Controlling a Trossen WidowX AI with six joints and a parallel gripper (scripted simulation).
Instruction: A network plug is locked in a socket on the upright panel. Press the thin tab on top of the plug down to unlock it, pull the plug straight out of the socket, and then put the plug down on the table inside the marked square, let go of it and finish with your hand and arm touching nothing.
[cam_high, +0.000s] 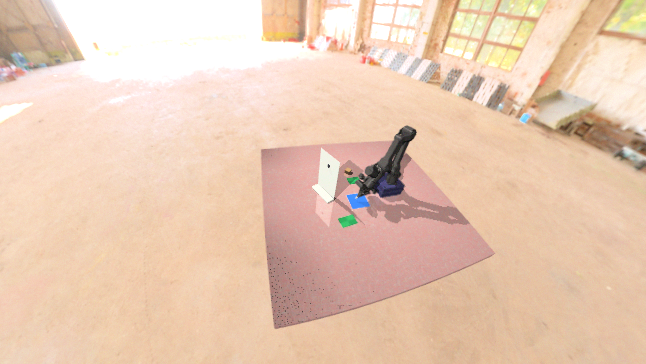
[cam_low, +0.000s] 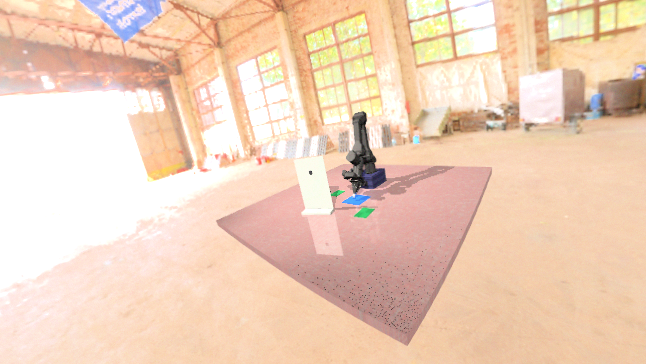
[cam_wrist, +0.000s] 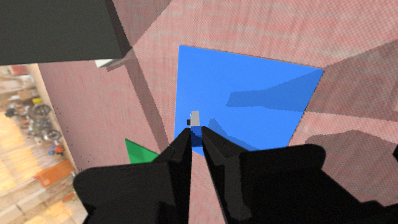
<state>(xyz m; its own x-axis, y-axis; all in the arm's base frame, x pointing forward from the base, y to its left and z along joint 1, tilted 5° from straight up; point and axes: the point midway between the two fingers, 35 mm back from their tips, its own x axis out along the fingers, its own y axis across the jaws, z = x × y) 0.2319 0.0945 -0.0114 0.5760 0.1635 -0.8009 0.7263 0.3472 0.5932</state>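
Now: the blue square 10 mm behind my gripper tip and 40 mm below it. The rest, counted from my gripper tip: network plug: right at my gripper tip; white upright panel: 200 mm ahead, 70 mm to the right, 100 mm above.
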